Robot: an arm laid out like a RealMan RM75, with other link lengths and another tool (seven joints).
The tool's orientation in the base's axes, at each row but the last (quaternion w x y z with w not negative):
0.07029, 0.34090, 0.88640, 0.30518
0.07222, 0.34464, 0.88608, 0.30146
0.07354, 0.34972, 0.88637, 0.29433
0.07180, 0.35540, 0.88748, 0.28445
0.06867, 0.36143, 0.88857, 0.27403
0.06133, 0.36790, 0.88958, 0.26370
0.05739, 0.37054, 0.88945, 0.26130
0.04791, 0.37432, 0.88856, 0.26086
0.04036, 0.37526, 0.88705, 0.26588
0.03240, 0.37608, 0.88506, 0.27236
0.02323, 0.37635, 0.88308, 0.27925
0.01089, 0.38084, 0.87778, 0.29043
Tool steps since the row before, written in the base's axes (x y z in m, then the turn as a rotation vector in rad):
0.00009, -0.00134, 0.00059, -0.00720, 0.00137, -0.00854
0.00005, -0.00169, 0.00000, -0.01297, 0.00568, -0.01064
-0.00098, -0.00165, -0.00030, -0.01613, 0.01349, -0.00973
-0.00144, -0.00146, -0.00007, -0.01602, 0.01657, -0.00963
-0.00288, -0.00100, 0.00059, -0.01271, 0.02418, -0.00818
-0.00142, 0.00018, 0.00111, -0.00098, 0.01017, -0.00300
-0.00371, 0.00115, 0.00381, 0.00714, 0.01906, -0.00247
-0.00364, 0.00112, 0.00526, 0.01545, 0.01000, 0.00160
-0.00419, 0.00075, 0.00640, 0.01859, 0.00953, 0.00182
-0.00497, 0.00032, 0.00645, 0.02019, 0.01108, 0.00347
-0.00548, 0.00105, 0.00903, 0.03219, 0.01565, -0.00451
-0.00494, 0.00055, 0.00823, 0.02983, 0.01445, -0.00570
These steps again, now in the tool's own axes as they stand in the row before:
-0.00089, -0.00038, -0.00111, 0.00563, -0.00828, 0.00515
-0.00114, -0.00095, -0.00080, 0.01262, -0.01027, 0.00699
-0.00039, -0.00170, -0.00086, 0.02022, -0.00703, 0.00886
0.00008, -0.00174, -0.00108, 0.02222, -0.00510, 0.01021
0.00147, -0.00201, -0.00186, 0.02509, 0.00216, 0.01338
0.00124, -0.00021, -0.00130, 0.00744, 0.00385, 0.00658
0.00381, 0.00028, -0.00388, 0.00778, 0.01446, 0.01228
0.00396, 0.00095, -0.00506, -0.00397, 0.01653, 0.00723
0.00433, 0.00095, -0.00628, -0.00651, 0.01839, 0.00769
0.00472, 0.00023, -0.00664, -0.00635, 0.02114, 0.00742
0.00616, 0.00163, -0.00849, -0.01319, 0.02745, 0.01933
0.00554, 0.00129, -0.00775, -0.01257, 0.02462, 0.01915

